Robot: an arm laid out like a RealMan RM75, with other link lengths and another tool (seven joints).
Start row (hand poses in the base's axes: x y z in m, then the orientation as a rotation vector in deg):
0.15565 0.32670 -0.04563 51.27 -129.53 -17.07
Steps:
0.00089 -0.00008 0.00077 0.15 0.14 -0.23
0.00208 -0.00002 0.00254 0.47 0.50 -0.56
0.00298 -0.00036 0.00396 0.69 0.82 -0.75
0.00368 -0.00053 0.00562 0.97 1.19 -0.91
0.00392 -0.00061 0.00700 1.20 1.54 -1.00
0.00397 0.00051 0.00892 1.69 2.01 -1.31
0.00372 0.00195 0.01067 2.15 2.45 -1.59
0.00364 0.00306 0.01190 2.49 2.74 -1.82
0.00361 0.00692 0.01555 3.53 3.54 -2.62
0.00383 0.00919 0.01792 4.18 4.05 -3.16
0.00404 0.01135 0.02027 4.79 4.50 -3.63
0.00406 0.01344 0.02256 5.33 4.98 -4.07
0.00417 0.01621 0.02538 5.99 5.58 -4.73
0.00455 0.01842 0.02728 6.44 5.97 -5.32
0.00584 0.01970 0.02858 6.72 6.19 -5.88
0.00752 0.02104 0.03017 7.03 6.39 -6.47
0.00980 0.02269 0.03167 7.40 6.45 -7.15
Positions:
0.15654 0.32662 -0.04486 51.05 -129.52 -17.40
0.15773 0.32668 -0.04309 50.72 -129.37 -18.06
0.15863 0.32634 -0.04167 50.52 -129.18 -18.52
0.15933 0.32617 -0.04001 50.36 -128.93 -19.05
0.15957 0.32609 -0.03863 50.26 -128.66 -19.49
0.15962 0.32721 -0.03671 50.01 -128.39 -20.37
0.15937 0.32865 -0.03496 49.78 -128.13 -21.18
0.15929 0.32976 -0.03373 49.60 -127.98 -21.78
0.15926 0.33362 -0.03008 48.97 -127.64 -23.63
0.15948 0.33589 -0.02771 48.52 -127.43 -24.80
0.15969 0.33805 -0.02536 48.15 -127.23 -25.87
0.15971 0.34014 -0.02307 47.76 -126.98 -26.85
0.15982 0.34291 -0.02025 47.15 -126.72 -28.10
0.16020 0.34512 -0.01835 46.58 -126.62 -29.02
0.16149 0.34640 -0.01705 46.02 -126.66 -29.66
0.16317 0.34774 -0.01546 45.44 -126.73 -30.34
0.16545 0.34939 -0.01396 44.84 -126.97 -31.09

